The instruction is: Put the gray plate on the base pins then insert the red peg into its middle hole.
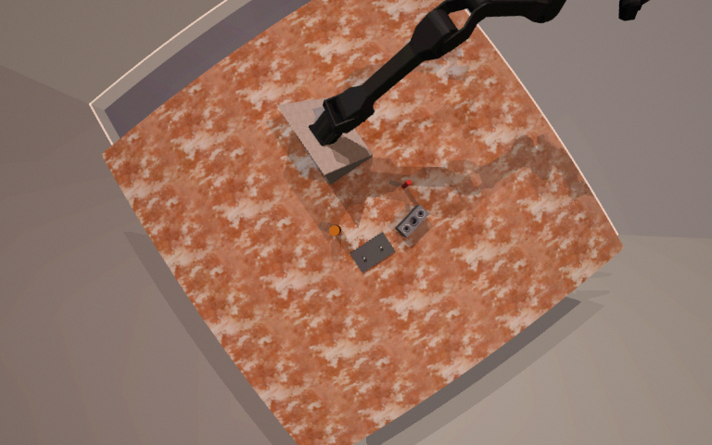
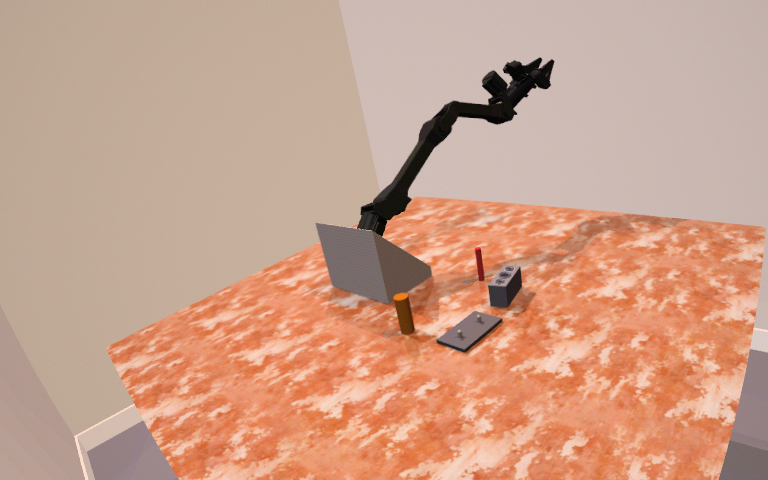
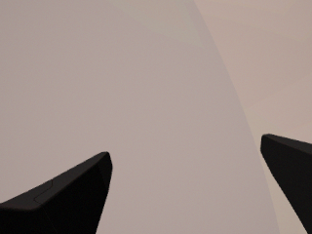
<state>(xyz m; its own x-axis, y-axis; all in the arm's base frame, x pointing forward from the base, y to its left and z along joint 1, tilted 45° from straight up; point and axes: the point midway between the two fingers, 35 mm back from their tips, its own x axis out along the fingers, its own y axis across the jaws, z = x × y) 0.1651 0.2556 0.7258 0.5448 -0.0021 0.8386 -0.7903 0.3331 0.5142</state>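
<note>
Now: gripper tip 630 mm to the left of the gray plate, 440 mm above it and 160 mm short of it. Also, from my gripper tip: orange cylinder 830 mm to the right, 440 mm below, 50 mm ahead; then gray base 780 mm to the right, 470 mm below, 170 mm ahead; then red peg 590 mm to the right, 440 mm below, 60 mm ahead.
</note>
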